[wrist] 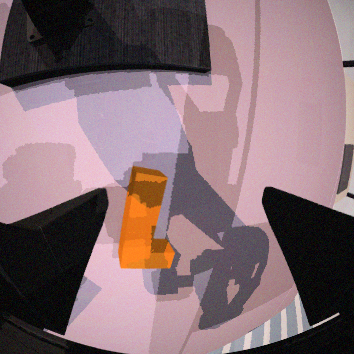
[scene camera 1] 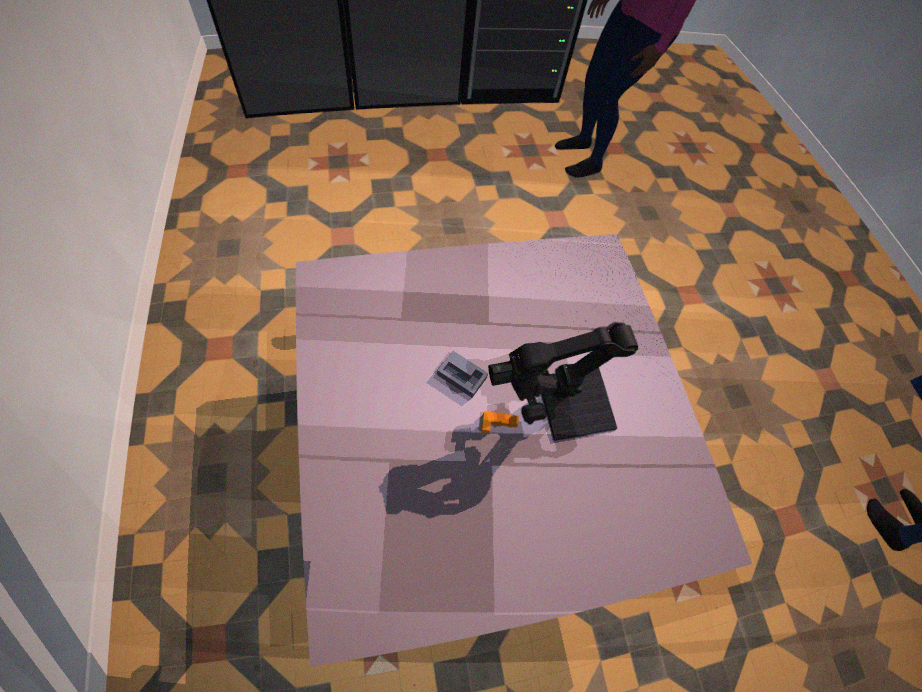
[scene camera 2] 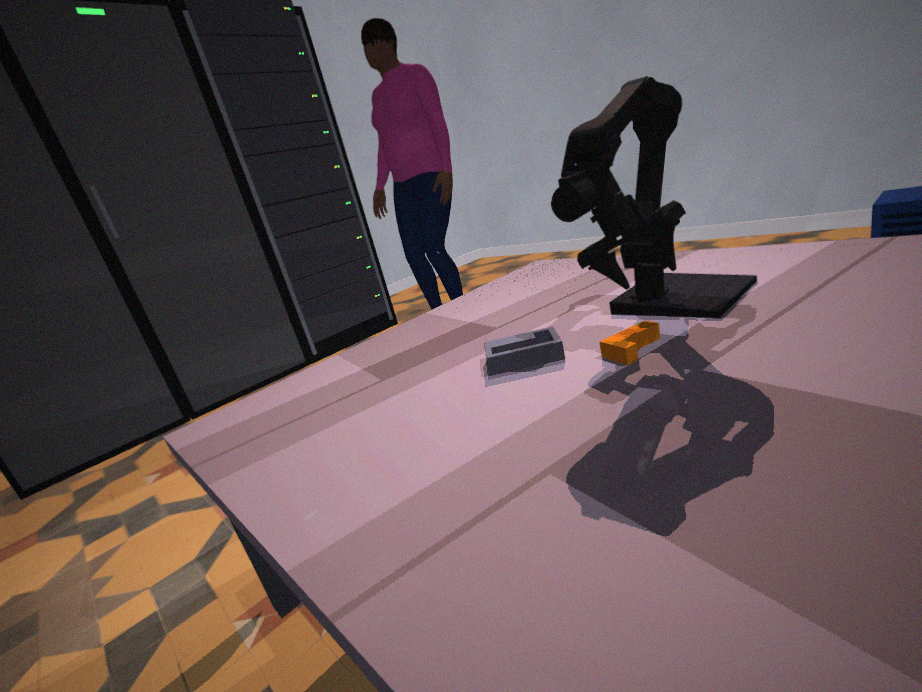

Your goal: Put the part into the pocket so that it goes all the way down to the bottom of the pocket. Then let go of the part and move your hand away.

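Seen in the pictures: gripper, fingertip midpoint: [wrist: 186, 195] [scene camera 2: 650, 279]; arm's base at its link origin: [wrist: 58, 7] [scene camera 1: 562, 388] [scene camera 2: 649, 293].
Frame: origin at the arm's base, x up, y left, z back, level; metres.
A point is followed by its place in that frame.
The part, an orange L-shaped block [scene camera 1: 497, 418] @(x 0.006, y 0.023, z -0.246 m) [scene camera 2: 624, 347] @(x 0.006, y 0.037, z -0.300 m) [wrist: 139, 220] @(x 0.006, y 0.027, z -0.226 m), lies flat on the table in front of the robot's base. Its short leg is at the end farther from the base. The pocket is an L-shaped recess in a grey block [scene camera 1: 452, 382] @(x -0.003, y -0.140, z -0.334 m) [scene camera 2: 525, 361] @(x -0.011, y -0.134, z -0.330 m), which stands apart from the part, toward the server cabinets. The recess holds no part. My gripper [wrist: 186, 195] @(x 0.081, y 0.054, z -0.178 m) is open and empty above the table. In the wrist view the part shows between the fingers' directions, nearer the left finger, below and not touching. The grey block does not show in the wrist view.
The dark base plate [scene camera 1: 584, 417] @(x -0.007, y 0.113, z 0.026 m) [scene camera 2: 722, 289] @(x -0.009, y 0.133, z 0.024 m) [wrist: 175, 50] @(x -0.007, y 0.106, z -0.072 m) stands beside the part on the pink table [scene camera 1: 357, 521] @(x -0.024, y 0.169, z -0.737 m) [scene camera 2: 446, 581] @(x -0.024, y 0.009, z -0.774 m). The arm's shadow falls over the table near the part. A person [scene camera 1: 614, 67] [scene camera 2: 409, 126] stands beyond the table, near black server cabinets [scene camera 1: 405, 52] [scene camera 2: 148, 186].
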